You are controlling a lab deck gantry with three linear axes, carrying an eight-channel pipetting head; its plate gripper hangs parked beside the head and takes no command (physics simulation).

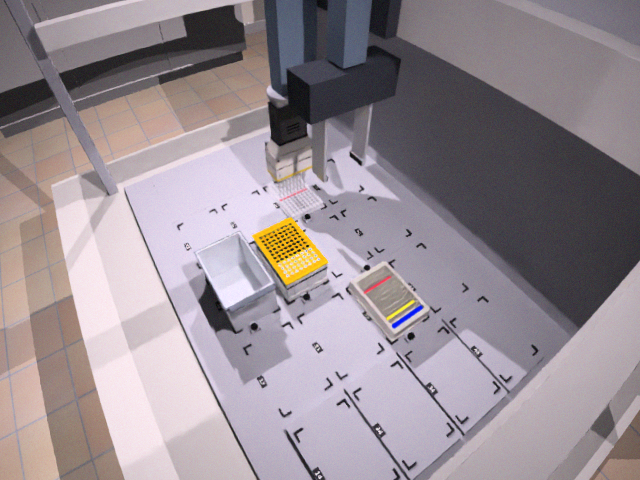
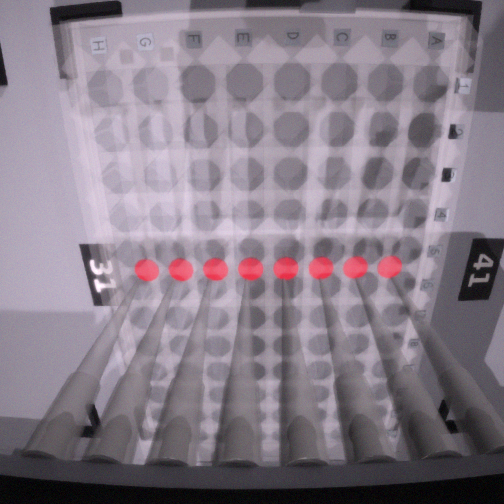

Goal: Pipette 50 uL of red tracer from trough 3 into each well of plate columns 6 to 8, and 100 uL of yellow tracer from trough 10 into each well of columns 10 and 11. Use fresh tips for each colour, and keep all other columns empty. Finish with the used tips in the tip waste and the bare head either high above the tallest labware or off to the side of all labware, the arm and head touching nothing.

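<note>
The pipetting head (image 1: 289,157) hangs low over the clear plate (image 2: 462,200), carrying a row of long tips (image 2: 305,390). Their narrow ends point at red liquid (image 2: 250,269) (image 1: 293,194) in one plate column, apparently column 6. No red shows inside the tips. Whether their ends are inside the wells cannot be told. The trough block (image 1: 370,313) holds red (image 1: 377,284), yellow (image 1: 401,310) and blue strips. The yellow tip rack (image 1: 264,246) has dark round positions at the back and white ones in front. The parked plate gripper (image 1: 341,167) is open beside the head.
A deep, open grey-white box (image 1: 217,274) stands left of the tip rack, with no tips visible inside. A blue strip (image 1: 407,317) lies beside the yellow one. Black pegs and corner marks dot the deck. The gripper's dark carriage (image 1: 343,85) hangs close beside the head.
</note>
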